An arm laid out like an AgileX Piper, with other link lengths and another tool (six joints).
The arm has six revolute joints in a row. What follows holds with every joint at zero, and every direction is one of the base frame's.
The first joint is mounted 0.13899 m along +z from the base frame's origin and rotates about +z.
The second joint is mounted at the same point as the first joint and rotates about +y.
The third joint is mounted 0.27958 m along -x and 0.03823 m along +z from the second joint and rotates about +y.
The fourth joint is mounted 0.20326 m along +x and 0.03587 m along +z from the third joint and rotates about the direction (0.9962, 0, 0.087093).
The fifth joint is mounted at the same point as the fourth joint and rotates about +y.
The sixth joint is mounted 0.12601 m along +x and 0.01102 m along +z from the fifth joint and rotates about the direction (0.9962, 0, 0.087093).
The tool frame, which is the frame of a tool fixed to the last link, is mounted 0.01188 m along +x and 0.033 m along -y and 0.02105 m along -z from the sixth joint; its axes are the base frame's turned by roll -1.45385, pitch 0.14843 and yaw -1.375 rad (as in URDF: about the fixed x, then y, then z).
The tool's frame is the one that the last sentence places.
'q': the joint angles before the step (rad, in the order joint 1, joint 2, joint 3, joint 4, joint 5, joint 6). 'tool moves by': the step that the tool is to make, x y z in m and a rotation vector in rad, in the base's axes. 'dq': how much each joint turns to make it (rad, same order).
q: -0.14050, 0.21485, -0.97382, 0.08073, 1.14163, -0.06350
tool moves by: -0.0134, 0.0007, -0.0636, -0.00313, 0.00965, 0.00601
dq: 0.01078, -0.22334, 0.23504, -0.00635, -0.00254, -0.00033
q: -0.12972, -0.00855, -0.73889, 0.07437, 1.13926, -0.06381
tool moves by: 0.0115, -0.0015, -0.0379, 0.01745, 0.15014, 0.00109
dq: -0.00014, -0.00056, 0.14418, 0.00012, 0.00767, -0.00197
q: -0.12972, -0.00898, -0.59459, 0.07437, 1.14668, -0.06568
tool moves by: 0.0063, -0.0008, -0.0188, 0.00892, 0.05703, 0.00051
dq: 0.00129, -0.00009, 0.08019, 0.00079, -0.02244, -0.00016
